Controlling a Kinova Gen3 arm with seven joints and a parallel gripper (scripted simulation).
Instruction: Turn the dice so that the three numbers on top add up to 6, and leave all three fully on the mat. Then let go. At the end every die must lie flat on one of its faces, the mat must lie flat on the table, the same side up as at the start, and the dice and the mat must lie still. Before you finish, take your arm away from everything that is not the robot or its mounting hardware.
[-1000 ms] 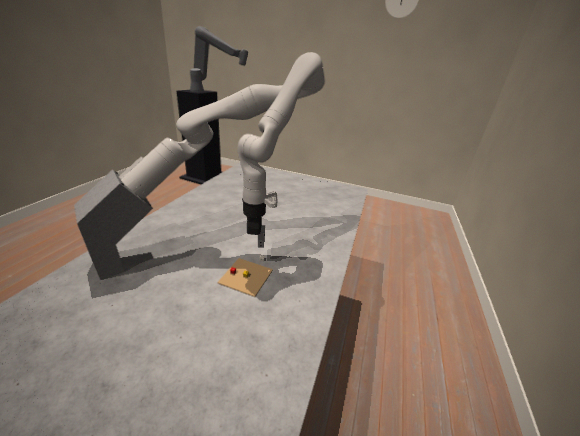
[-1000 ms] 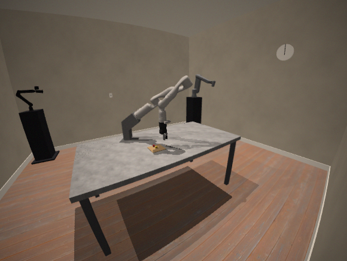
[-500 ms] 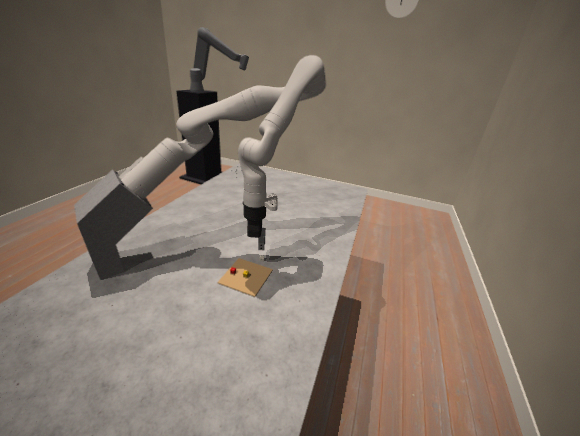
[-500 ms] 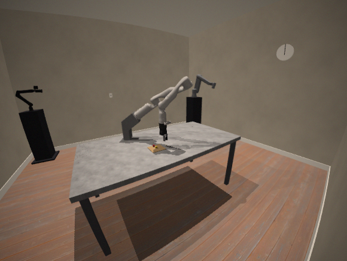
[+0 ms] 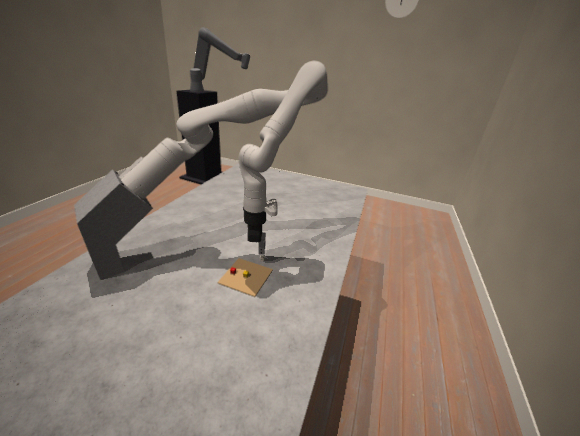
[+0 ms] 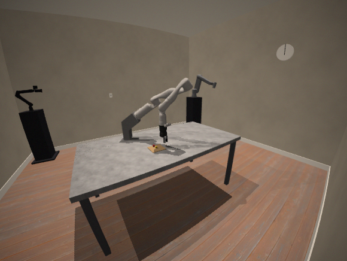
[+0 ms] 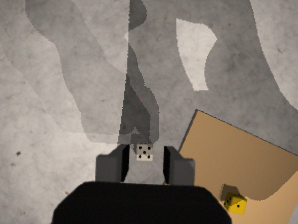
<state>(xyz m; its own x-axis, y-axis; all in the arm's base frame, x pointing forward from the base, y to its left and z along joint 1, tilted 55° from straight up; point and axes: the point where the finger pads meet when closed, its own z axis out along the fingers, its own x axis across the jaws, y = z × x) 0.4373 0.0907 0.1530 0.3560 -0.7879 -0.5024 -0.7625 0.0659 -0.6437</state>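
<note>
Now: the white die 50 mm below my hand. Round my hand: tan mat: 100 mm to the right, 60 mm below; then red die: 50 mm behind, 110 mm to the right, 50 mm below; then yellow die: 100 mm to the right, 50 mm below.
</note>
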